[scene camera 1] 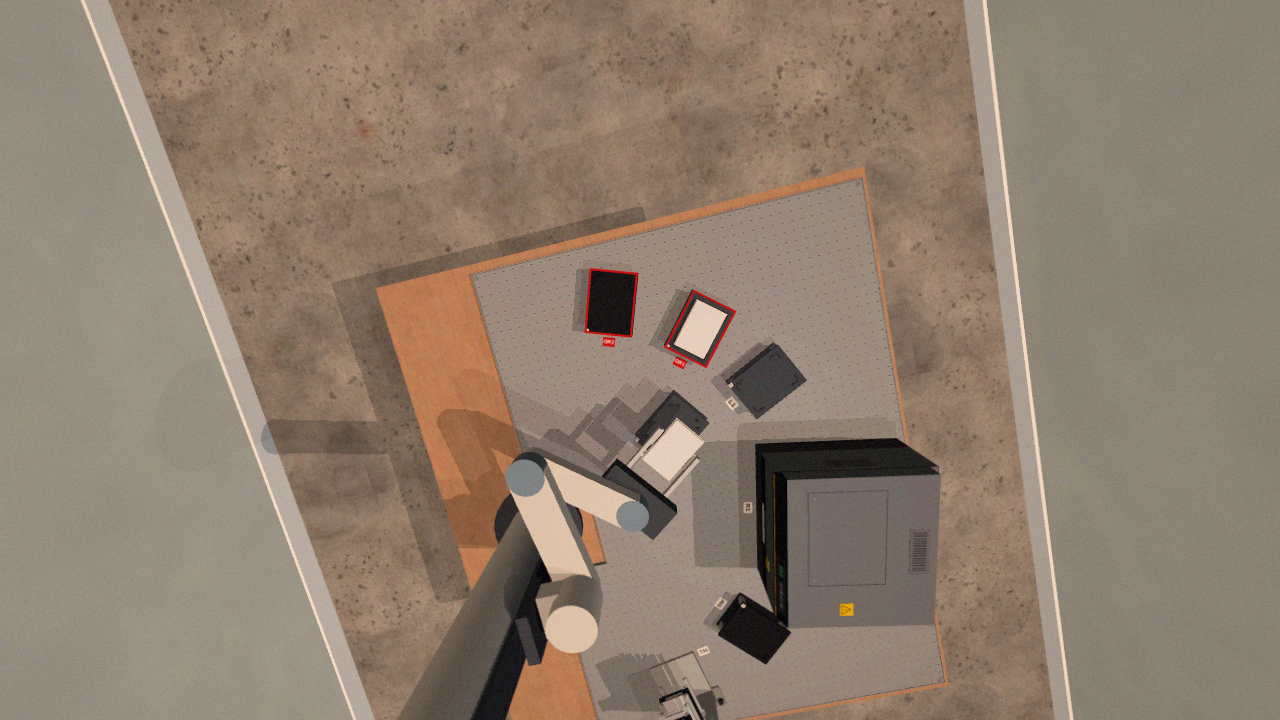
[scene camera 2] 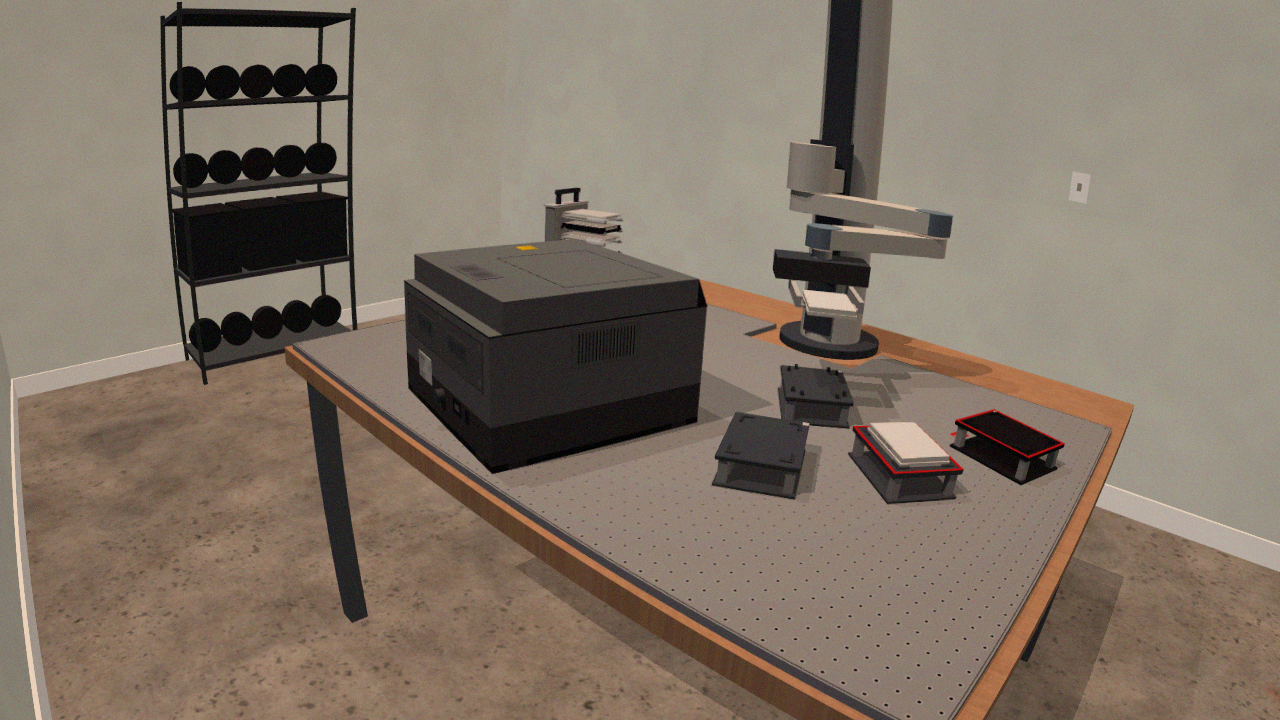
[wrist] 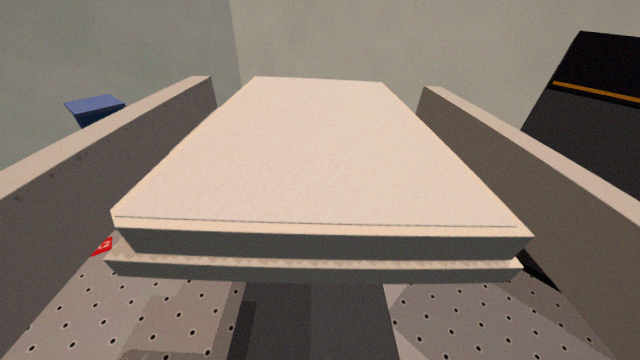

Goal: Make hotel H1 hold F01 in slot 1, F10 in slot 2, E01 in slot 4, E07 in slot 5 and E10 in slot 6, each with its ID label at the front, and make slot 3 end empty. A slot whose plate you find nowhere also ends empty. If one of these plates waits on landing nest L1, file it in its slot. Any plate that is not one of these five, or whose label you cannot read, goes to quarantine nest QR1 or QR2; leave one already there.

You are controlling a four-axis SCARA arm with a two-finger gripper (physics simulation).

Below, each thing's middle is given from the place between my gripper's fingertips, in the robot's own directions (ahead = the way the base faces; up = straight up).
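For the landing nest L1 (scene camera 2: pixel 761 441), my gripper is 160 mm above it, 60 mm to the right of it and 250 mm short of it. Going by their middles, the landing nest L1 is the nearest to my gripper of the things named here. The quarantine nest QR2 (scene camera 1: pixel 611 298) sits 160 mm below my gripper, 90 mm behind it and 350 mm to the left of it, while the hotel H1 (scene camera 2: pixel 551 219) is 80 mm below my gripper, 150 mm behind it and 860 mm to the right of it.
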